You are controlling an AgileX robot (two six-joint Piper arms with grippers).
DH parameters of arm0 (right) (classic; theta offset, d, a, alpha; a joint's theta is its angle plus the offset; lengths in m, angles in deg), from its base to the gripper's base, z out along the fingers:
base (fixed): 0 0 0 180
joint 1: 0 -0.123 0 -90
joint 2: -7.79 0 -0.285 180
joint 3: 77.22 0 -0.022 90
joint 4: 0 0.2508 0 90
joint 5: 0 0 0.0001 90
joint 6: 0 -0.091 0 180
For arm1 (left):
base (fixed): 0 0 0 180
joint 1: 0 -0.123 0 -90
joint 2: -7.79 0 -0.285 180
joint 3: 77.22 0 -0.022 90
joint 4: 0 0.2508 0 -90
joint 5: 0 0 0.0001 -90
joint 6: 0 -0.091 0 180
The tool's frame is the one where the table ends.
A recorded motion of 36 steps. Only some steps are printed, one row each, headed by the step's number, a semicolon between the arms.
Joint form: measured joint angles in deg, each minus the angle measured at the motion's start. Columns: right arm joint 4, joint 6, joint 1, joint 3, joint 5, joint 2; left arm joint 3, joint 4, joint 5, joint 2, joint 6, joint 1.
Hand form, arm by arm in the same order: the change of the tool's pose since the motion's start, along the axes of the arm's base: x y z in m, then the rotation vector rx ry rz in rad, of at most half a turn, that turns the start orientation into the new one. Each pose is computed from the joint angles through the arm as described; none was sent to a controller.
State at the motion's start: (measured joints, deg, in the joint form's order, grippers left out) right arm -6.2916 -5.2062 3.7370 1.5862 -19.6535 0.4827; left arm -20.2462 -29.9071 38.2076 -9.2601 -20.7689 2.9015
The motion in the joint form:
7: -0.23 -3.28 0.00 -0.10 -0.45 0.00; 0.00 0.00 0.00 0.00 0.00 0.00
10: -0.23 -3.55 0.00 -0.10 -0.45 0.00; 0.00 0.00 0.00 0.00 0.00 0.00
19: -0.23 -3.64 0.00 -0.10 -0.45 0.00; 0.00 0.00 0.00 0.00 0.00 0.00
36: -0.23 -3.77 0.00 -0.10 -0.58 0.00; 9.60 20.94 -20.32 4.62 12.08 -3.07
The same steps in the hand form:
7: -0.0002 -0.0002 -0.0001 0.0512 0.0005 -0.0168; 0.0000 0.0000 0.0000 0.0000 0.0000 0.0000
10: -0.0002 -0.0002 -0.0001 0.0557 0.0001 -0.0180; 0.0000 0.0000 0.0000 0.0000 0.0000 0.0000
19: -0.0002 -0.0002 -0.0001 0.0572 -0.0001 -0.0185; 0.0000 0.0000 0.0000 0.0000 0.0000 0.0000
36: -0.0003 -0.0002 -0.0003 0.0596 0.0019 -0.0194; 0.0107 0.0261 -0.0263 0.1150 -0.2167 0.2992

